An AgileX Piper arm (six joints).
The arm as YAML. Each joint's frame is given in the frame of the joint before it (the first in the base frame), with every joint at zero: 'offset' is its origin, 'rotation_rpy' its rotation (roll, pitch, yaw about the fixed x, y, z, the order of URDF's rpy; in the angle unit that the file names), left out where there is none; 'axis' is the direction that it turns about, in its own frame. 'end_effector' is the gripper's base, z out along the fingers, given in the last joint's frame.
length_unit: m
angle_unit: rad
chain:
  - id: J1
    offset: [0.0, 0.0, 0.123]
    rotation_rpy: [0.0, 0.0, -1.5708]
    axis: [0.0, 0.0, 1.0]
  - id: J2
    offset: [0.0, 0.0, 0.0]
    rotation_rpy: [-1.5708, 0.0, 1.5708]
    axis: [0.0, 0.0, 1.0]
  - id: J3
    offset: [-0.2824, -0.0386, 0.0]
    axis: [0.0, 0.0, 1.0]
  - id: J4
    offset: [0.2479, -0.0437, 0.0]
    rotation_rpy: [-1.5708, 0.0, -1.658]
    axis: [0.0, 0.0, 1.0]
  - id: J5
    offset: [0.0, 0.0, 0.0]
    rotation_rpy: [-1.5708, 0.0, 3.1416]
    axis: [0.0, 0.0, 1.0]
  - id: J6
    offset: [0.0, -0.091, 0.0]
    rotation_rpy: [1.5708, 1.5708, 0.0]
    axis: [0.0, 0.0, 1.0]
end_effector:
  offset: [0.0, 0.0, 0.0]
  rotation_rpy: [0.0, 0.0, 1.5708]
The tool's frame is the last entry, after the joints.
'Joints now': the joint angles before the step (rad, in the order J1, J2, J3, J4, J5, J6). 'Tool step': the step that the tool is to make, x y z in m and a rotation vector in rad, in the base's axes. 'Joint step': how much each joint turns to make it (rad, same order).
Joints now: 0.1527, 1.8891, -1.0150, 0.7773, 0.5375, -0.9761
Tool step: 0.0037, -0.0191, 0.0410, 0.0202, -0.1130, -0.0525
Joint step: -0.0575, -0.1056, -0.0177, 0.0003, 0.0116, 0.0012
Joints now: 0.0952, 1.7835, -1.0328, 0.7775, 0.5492, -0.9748
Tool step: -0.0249, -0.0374, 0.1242, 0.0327, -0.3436, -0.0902
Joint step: -0.1174, -0.3160, -0.0665, 0.0003, 0.0497, 0.0069
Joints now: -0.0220, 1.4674, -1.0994, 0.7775, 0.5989, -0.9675
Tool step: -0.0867, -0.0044, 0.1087, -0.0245, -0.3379, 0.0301
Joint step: -0.0491, -0.3556, -0.0456, 0.0002, 0.0987, -0.0190
